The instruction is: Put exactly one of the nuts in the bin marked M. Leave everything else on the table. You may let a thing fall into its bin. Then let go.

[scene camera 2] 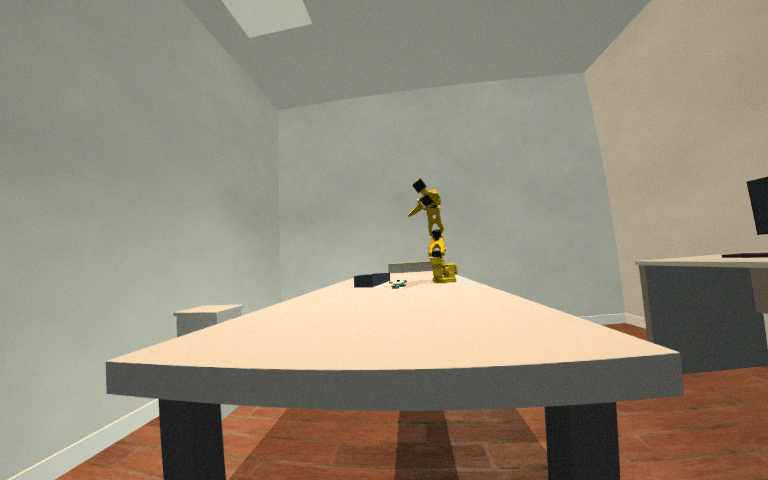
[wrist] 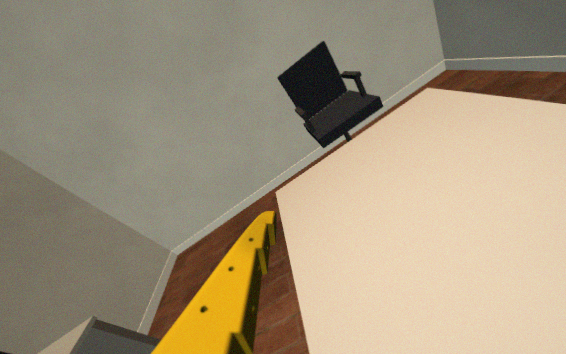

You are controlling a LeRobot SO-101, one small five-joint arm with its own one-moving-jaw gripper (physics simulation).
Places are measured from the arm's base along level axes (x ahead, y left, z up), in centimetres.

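Pixels of known places: hand, tool point: [scene camera 2: 428, 192] [wrist: 275, 223]; arm's base, link origin: [scene camera 2: 439, 282].
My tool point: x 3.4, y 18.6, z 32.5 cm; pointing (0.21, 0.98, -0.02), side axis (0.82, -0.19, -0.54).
Ahead of a thing's pixels: the offset from my tool point to its middle. Level surfaces: height alone.
My gripper [scene camera 2: 411, 213] is raised high above the table, on the upright yellow arm in the scene view. In the wrist view one notched yellow jaw shows and the moving jaw is out of the picture, so the gripper is open. A dark bin block {dz -30.1, dx +25.2, dy -26.2 cm} [scene camera 2: 371, 280] stands on the far part of the table, left of the arm's base; its markings are too small to read. Several small dark and green things {dz -31.8, dx +12.7, dy -9.3 cm} [scene camera 2: 399, 284] lie on the table between the bins and the arm's base; which of them are nuts I cannot tell.
The long pale table {dz -32.5 cm} [scene camera 2: 390, 333] [wrist: 430, 225] runs toward the scene camera, with a grey front edge. A black chair [wrist: 340, 100] stands beyond the table in the wrist view. A side desk [scene camera 2: 702, 316] stands at the right and a low cabinet [scene camera 2: 206, 319] at the left.
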